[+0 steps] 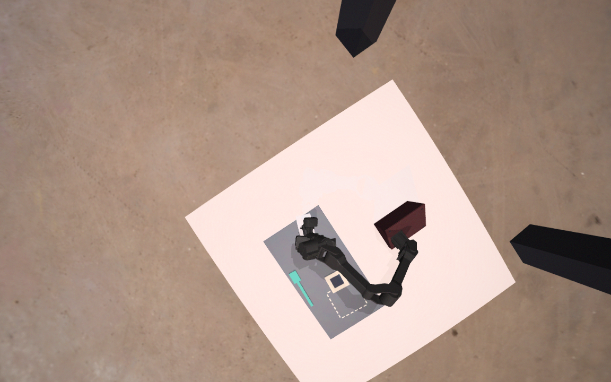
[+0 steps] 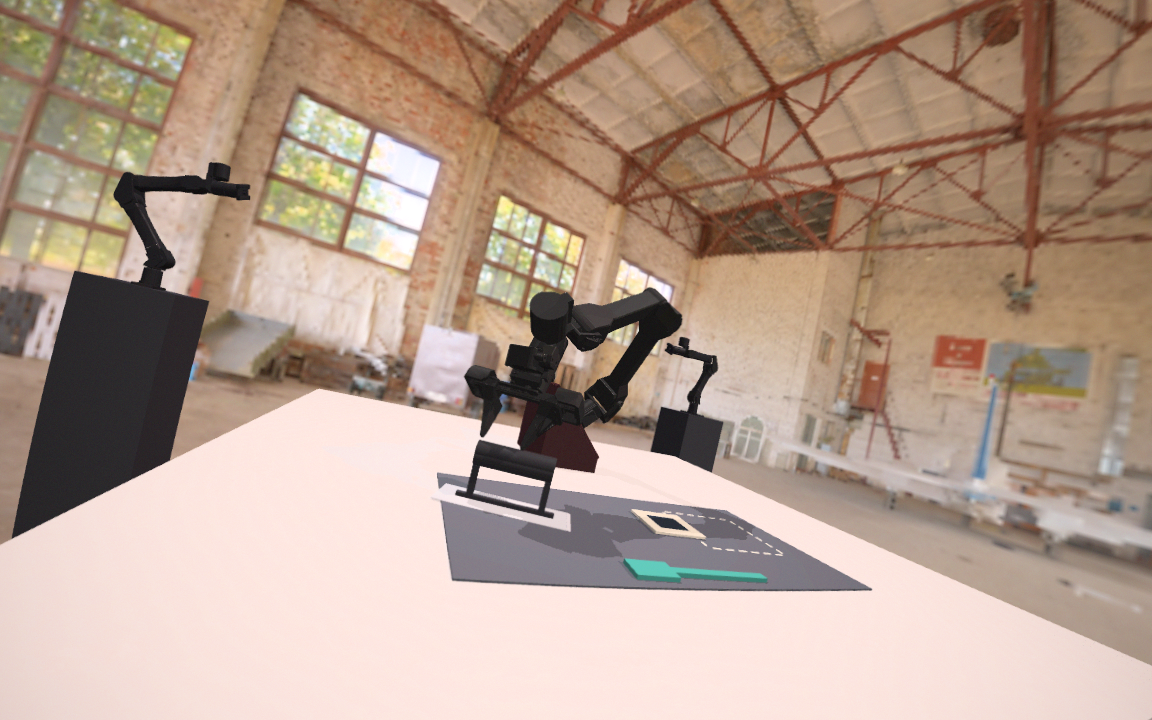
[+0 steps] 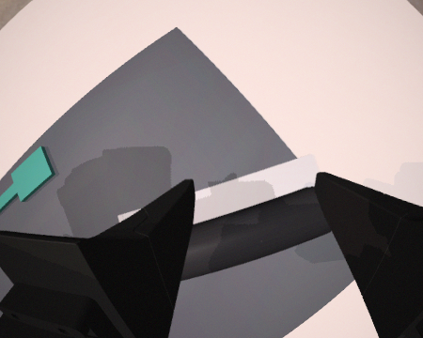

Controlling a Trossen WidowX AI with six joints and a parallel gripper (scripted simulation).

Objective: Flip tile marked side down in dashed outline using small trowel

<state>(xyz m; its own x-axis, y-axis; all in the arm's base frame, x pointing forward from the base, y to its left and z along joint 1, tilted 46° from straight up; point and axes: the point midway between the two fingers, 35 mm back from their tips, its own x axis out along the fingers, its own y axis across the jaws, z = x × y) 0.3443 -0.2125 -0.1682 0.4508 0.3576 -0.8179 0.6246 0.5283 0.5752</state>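
Now: the trowel 1 cm behind my gripper tip, 5 cm to the left of it and 6 cm below it. The rest, counted from my gripper tip: cream tile: 1 cm ahead, 32 cm to the left, 9 cm below; teal flat piece: 18 cm ahead, 23 cm to the left, 9 cm below; grey mat: 4 cm ahead, 26 cm to the left, 12 cm below.
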